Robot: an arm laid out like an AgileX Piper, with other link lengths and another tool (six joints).
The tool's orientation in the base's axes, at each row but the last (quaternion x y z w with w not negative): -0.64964 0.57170 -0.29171 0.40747; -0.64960 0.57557 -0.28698 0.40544; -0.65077 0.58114 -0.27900 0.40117; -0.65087 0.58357 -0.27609 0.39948; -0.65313 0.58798 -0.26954 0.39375; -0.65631 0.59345 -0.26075 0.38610; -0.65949 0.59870 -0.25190 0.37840; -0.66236 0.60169 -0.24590 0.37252; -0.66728 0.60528 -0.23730 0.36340
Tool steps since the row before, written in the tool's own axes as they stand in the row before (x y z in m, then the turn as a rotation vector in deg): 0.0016 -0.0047 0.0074 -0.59 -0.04 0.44; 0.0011 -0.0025 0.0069 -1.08 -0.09 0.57; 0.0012 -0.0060 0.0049 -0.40 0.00 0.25; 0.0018 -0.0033 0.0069 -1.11 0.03 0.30; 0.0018 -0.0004 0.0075 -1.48 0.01 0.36; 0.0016 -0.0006 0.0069 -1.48 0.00 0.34; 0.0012 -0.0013 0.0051 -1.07 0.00 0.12; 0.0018 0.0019 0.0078 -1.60 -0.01 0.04; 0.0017 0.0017 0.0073 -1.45 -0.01 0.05
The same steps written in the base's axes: 0.0089 -0.0001 0.0002 0.29 0.67 -0.13; 0.0073 0.0003 -0.0015 0.34 1.17 -0.11; 0.0075 -0.0002 0.0024 0.14 0.44 -0.09; 0.0078 -0.0004 -0.0011 0.05 1.15 -0.07; 0.0066 -0.0003 -0.0040 0.05 1.52 -0.04; 0.0061 -0.0002 -0.0036 0.04 1.52 -0.02; 0.0050 -0.0002 -0.0021 -0.07 1.07 0.06; 0.0052 -0.0002 -0.0064 -0.21 1.58 0.18; 0.0047 -0.0002 -0.0061 -0.18 1.43 0.16
